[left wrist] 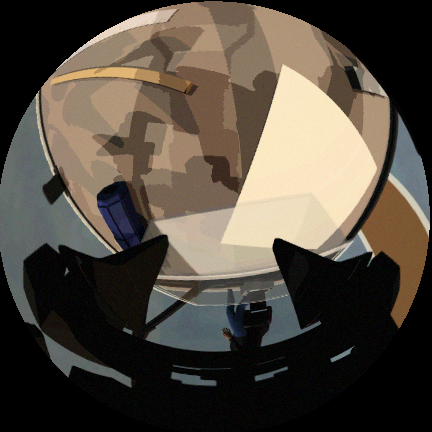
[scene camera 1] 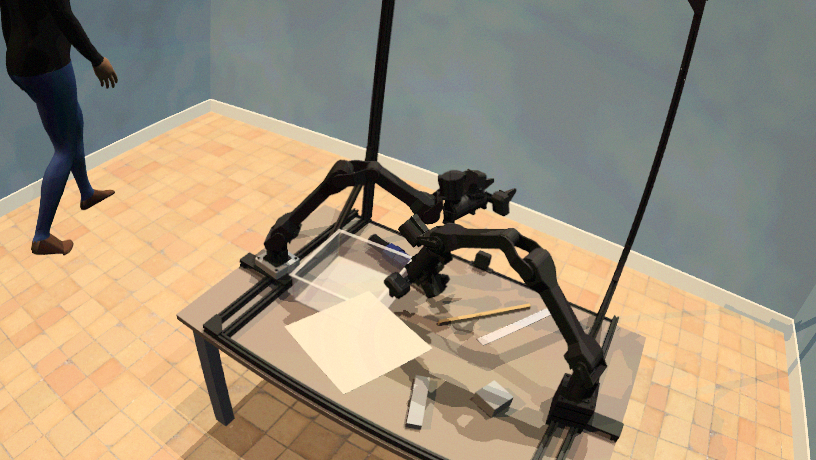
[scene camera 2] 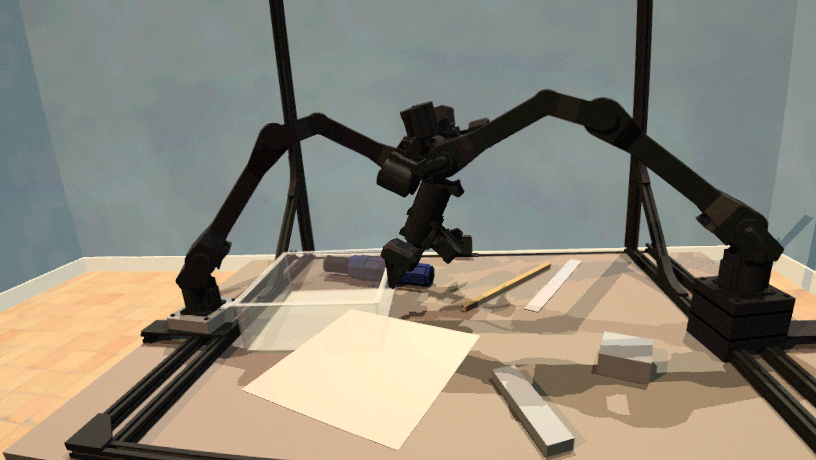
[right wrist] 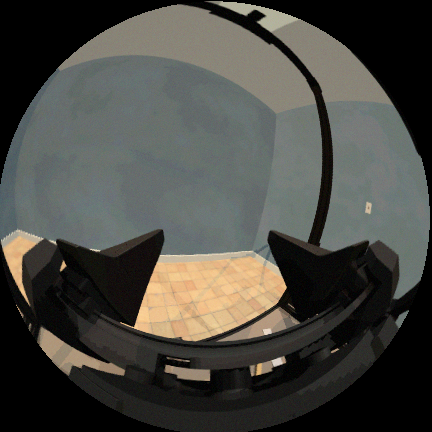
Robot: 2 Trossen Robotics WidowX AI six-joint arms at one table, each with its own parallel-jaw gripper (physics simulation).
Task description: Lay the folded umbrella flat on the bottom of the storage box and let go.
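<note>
The folded blue umbrella [scene camera 1: 395, 252] [scene camera 2: 420, 274] [left wrist: 119, 212], with a dark handle, lies on the table behind the storage box. Part of it shows through the box's wall in scene camera 2. The clear storage box [scene camera 1: 317, 253] [scene camera 2: 308, 304] [left wrist: 175, 250] stands at the left of the table in both scene views. My left gripper [scene camera 1: 417, 286] [scene camera 2: 429, 264] [left wrist: 222, 242] is open and empty, pointing down near the box's right end, close to the umbrella. My right gripper [scene camera 1: 502, 187] [right wrist: 216, 235] is open and empty, raised high; in scene camera 2 it is mostly hidden behind the left arm.
A cream sheet [scene camera 1: 357, 345] [scene camera 2: 365, 377] [left wrist: 300, 150] lies in front of the box. A yellow stick [scene camera 1: 484, 314] [scene camera 2: 506, 286] and a white strip [scene camera 1: 514, 327] [scene camera 2: 553, 285] lie to the right. A long grey block [scene camera 1: 418, 401] [scene camera 2: 531, 408] and a shorter one [scene camera 1: 492, 398] [scene camera 2: 624, 360] are nearer the front.
</note>
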